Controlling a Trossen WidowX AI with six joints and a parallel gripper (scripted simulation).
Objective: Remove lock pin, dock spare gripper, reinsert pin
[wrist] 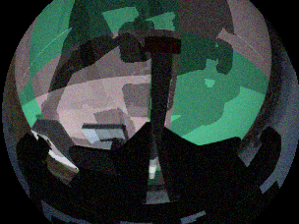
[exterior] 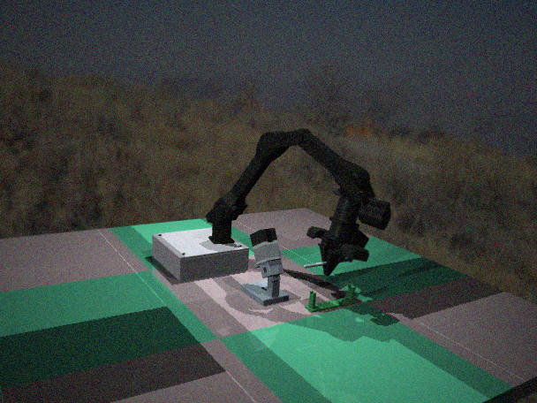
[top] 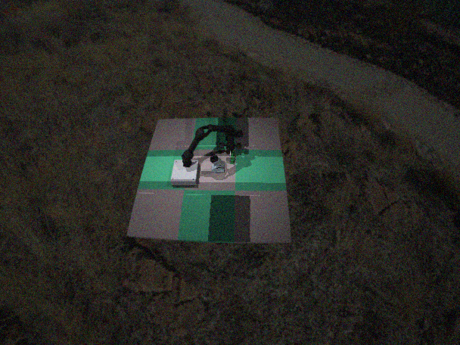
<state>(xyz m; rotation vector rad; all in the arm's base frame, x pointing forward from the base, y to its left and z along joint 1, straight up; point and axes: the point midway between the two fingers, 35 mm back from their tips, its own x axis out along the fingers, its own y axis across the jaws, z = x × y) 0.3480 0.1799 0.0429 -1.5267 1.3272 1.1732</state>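
Now: gripper tip 6 cm above the green cradle, 2 cm short of it and 1 cm to the right of it. From my gripper tip the other things lie so: spare gripper 13 cm to the right, 9 cm behind, 4 cm above; then mount socket 13 cm to the right, 8 cm behind, 3 cm below.
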